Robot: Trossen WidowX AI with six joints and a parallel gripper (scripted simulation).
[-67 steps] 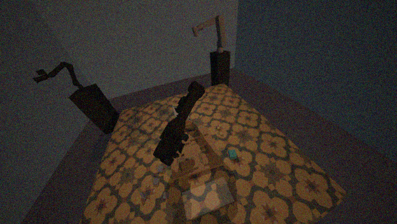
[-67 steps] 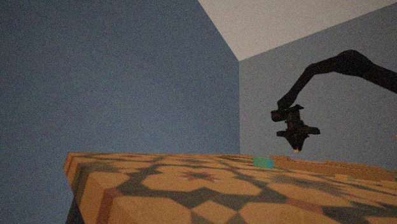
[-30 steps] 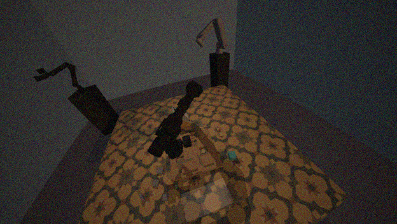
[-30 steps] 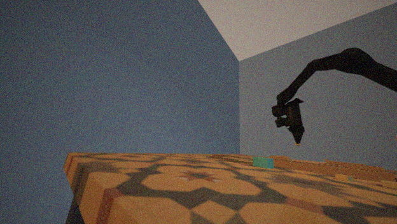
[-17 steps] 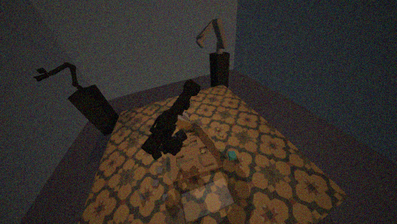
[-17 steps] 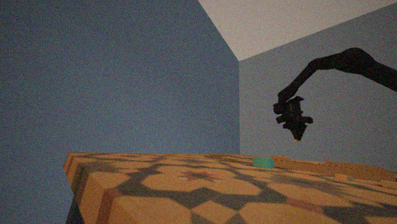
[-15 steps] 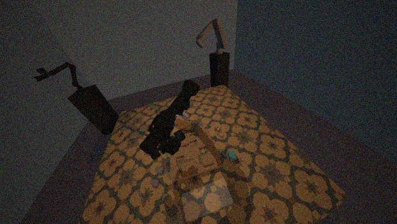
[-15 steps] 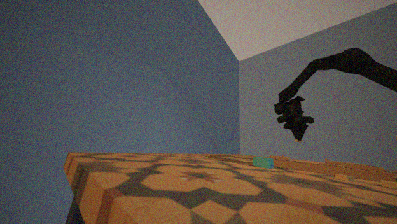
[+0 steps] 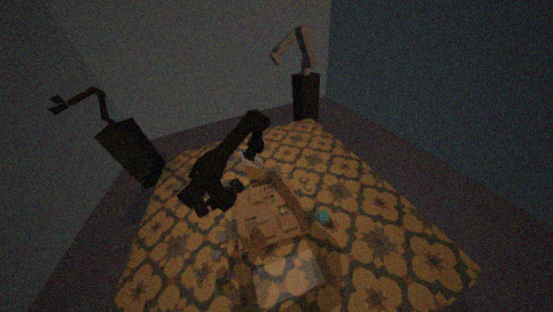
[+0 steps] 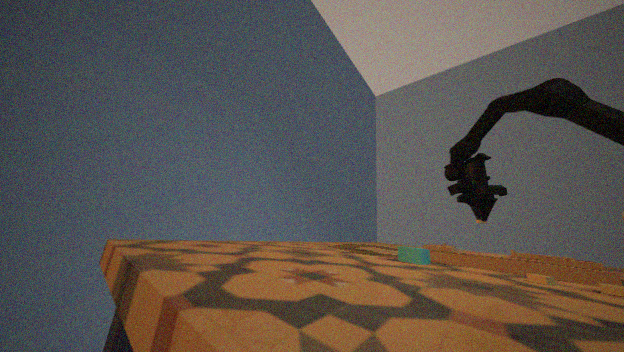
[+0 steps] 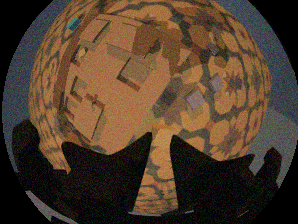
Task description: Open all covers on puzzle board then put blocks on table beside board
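The tan puzzle board lies 180 mm to the left of my gripper tip, 100 mm below it and 20 mm ahead of it. The rest, counted from my gripper tip: teal block (360 mm to the left, 170 mm ahead, 100 mm below).
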